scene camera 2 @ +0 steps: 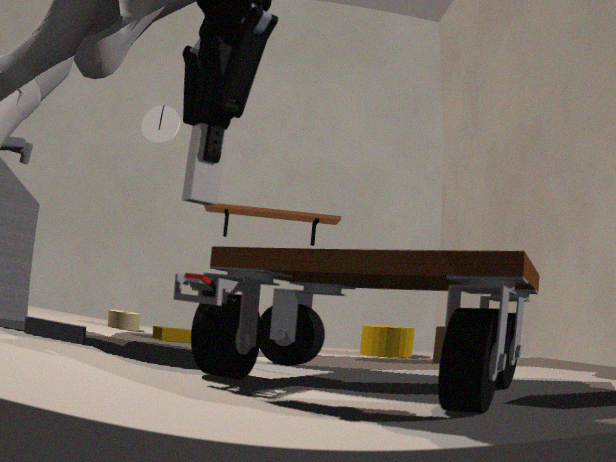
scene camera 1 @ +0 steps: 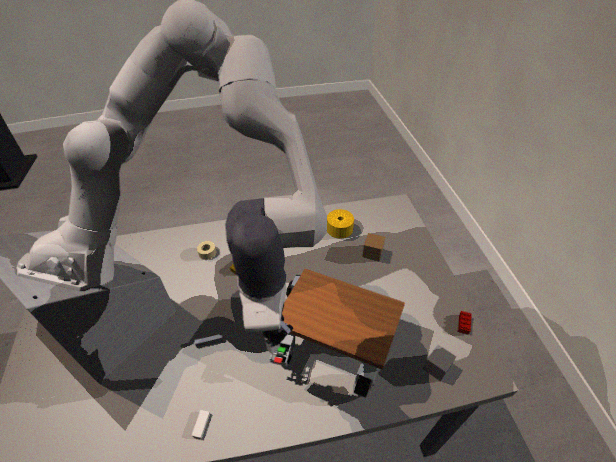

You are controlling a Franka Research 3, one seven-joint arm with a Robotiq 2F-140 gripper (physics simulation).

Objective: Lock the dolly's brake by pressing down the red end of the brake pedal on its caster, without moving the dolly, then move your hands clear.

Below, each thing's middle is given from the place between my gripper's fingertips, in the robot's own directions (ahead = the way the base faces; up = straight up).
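Labels:
Here is the wooden dolly (scene camera 2: 481, 346), and I find it 9 cm below my hand, 17 cm ahead of it and 8 cm to the left of it. The yellow cylinder (scene camera 2: 382, 341) is 12 cm below my hand, and it is also 52 cm to the left of that hand and 28 cm ahead of it.

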